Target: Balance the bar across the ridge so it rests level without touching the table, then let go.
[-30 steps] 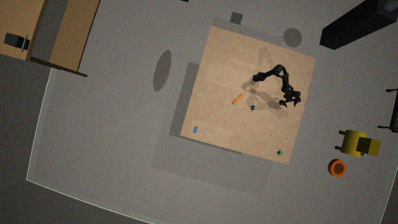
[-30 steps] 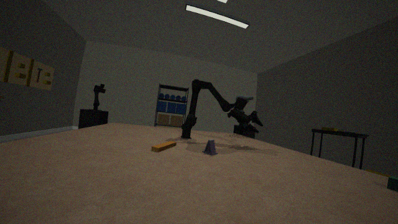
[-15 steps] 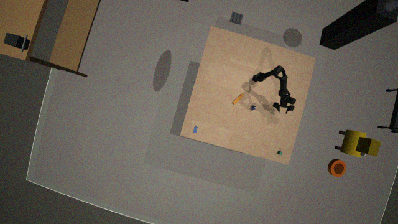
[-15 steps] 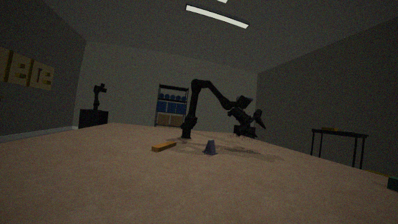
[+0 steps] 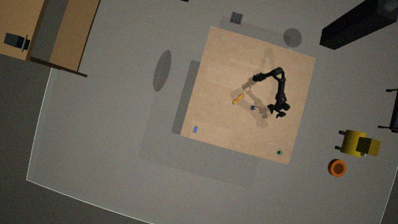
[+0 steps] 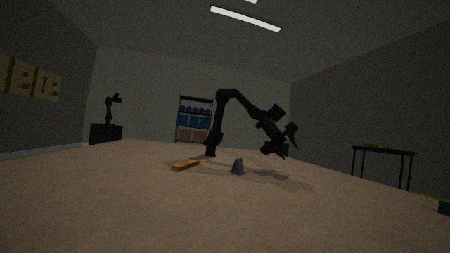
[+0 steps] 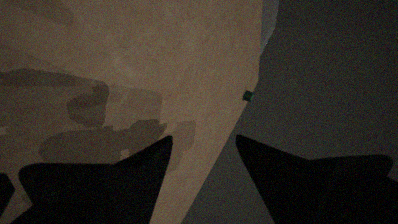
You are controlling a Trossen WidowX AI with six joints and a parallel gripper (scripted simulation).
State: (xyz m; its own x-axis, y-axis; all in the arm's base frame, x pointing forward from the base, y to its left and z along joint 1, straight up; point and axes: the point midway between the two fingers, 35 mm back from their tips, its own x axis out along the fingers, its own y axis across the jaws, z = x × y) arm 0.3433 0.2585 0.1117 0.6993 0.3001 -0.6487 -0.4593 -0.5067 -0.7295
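My gripper tip is now 8 cm past the bar, 40 cm to the left of it and 8 cm above it. From my gripper tip the other things lie so: small blue block (37 cm ahead, 77 cm to the right, 8 cm below); then ridge (4 cm behind, 21 cm to the right, 3 cm below); then small green block (37 cm ahead, 23 cm to the left, 7 cm below).
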